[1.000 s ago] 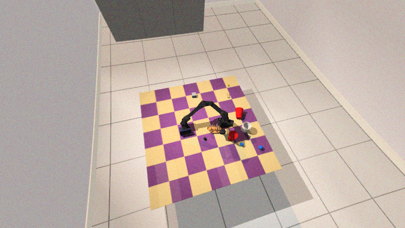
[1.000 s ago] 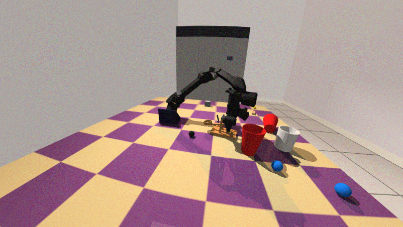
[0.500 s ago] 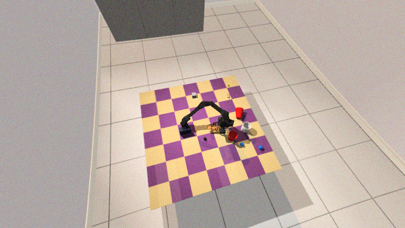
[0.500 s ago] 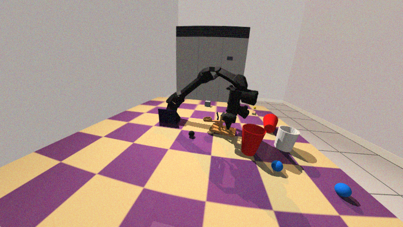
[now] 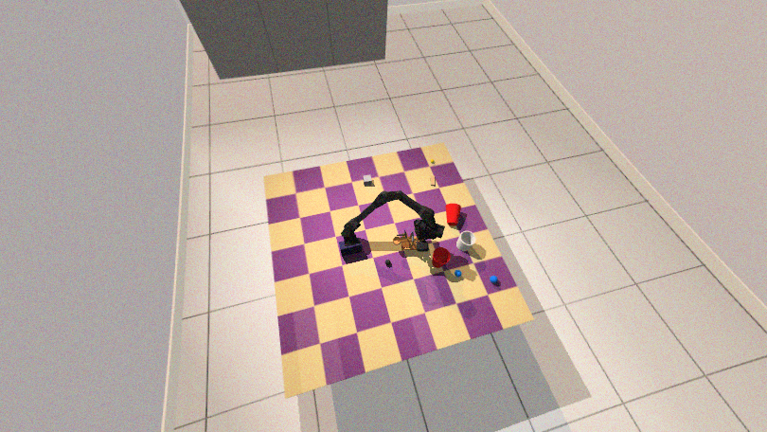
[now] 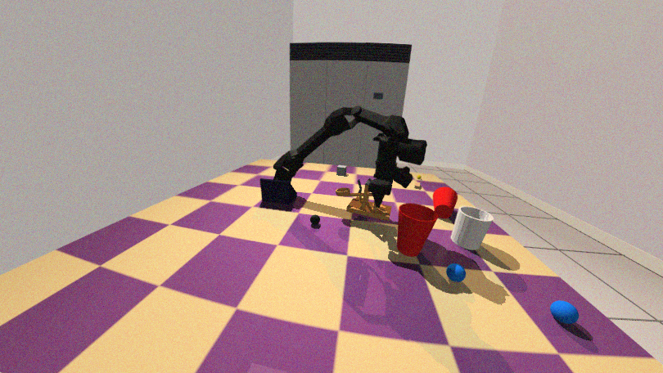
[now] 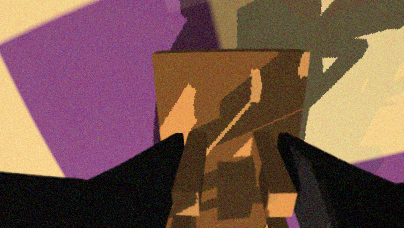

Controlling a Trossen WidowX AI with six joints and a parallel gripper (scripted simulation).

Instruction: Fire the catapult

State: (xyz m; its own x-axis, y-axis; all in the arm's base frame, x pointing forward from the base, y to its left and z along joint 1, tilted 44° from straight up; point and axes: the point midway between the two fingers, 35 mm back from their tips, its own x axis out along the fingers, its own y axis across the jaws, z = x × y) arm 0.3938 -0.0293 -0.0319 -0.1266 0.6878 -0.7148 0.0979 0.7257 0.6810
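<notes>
The black ball lies 19 cm behind my gripper tip, 8 cm to the right of it and 5 cm below it. Round my gripper tip: wooden catapult: 7 cm behind, 3 cm to the left, 2 cm above; then white mug: 28 cm ahead, 3 cm to the right, 4 cm below; then stick: 20 cm ahead, 46 cm to the left, 6 cm below.
</notes>
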